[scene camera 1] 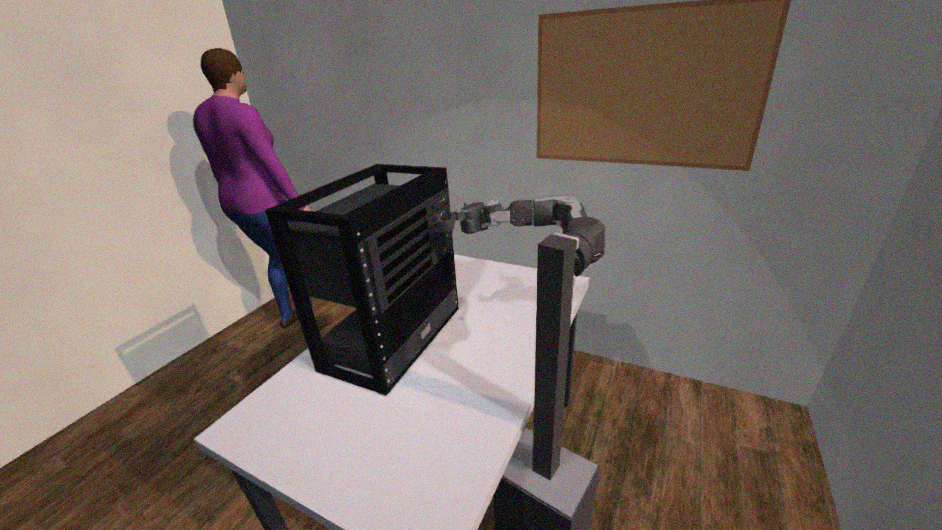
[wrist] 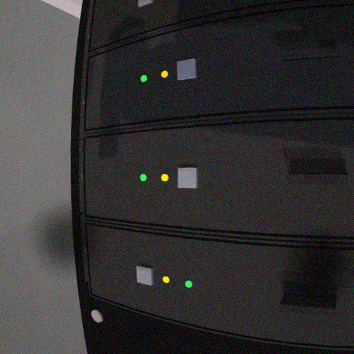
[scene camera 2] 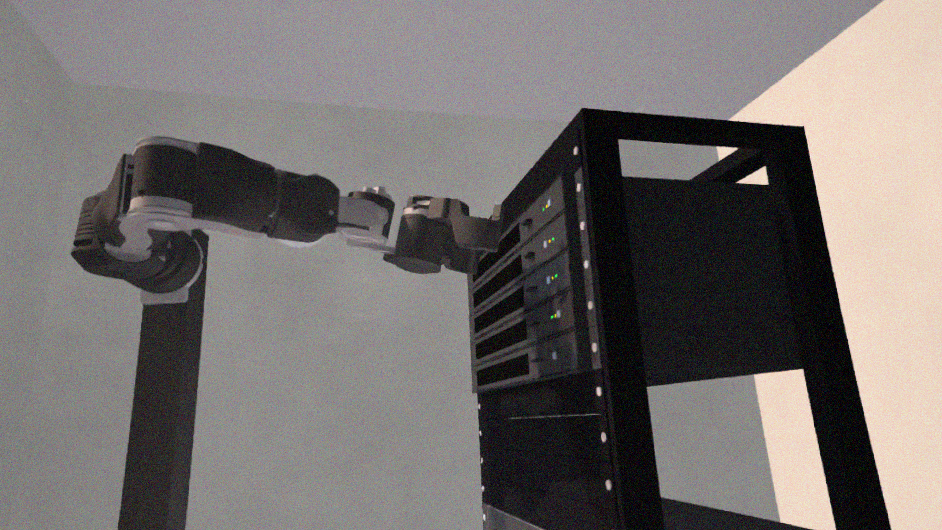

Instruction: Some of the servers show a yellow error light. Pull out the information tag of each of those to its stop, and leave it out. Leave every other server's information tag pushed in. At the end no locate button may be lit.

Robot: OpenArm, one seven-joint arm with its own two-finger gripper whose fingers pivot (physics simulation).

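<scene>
The stacked servers sit in the black rack. In the wrist view, which shows them upside down, the top server, the second server and the third server each show a yellow light, a green light and a pale square button that looks unlit. In scene camera 2, the fourth server's lights look green; the fifth server's button looks bluish. Dark tabs stand beside the lights; how far out they are is unclear. My gripper is open and empty, near the upper servers' fronts.
The black rack stands on the white table. My arm reaches in from its post. A person in purple stands behind the rack. A brown board hangs on the wall.
</scene>
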